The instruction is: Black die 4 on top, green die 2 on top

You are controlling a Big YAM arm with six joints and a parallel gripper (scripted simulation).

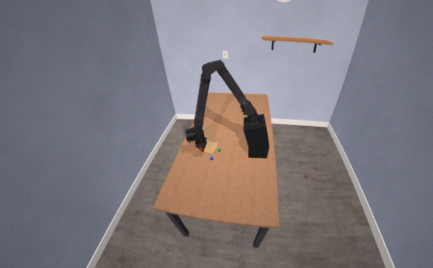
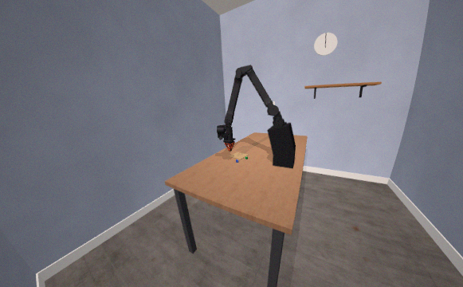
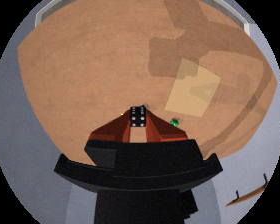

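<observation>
The tan mat lies 2 cm ahead of my hand, 15 cm to the right of it and 11 cm below it. Also, from my hand: black die (right at my hand); then green die (8 cm behind, 12 cm to the right, 10 cm below); then blue die (6 cm behind, 2 cm to the right, 10 cm below).
</observation>
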